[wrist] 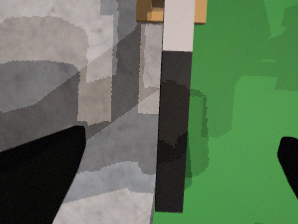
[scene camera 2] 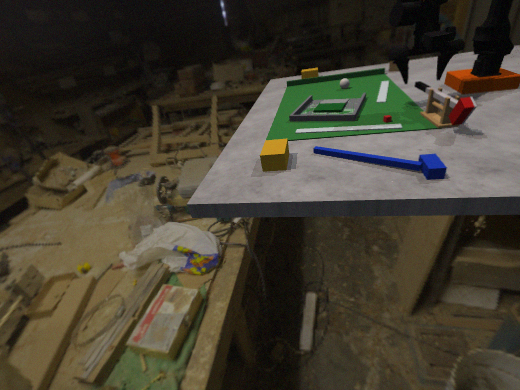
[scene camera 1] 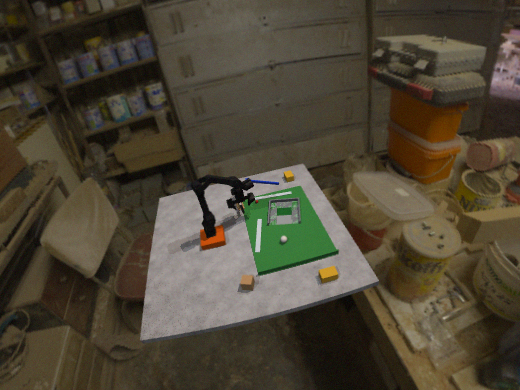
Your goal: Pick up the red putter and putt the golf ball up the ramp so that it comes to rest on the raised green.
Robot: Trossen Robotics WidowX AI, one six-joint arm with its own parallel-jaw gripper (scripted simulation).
same spot on green mat: (wrist: pixel 235 125) = (scene camera 2: pixel 400 107)
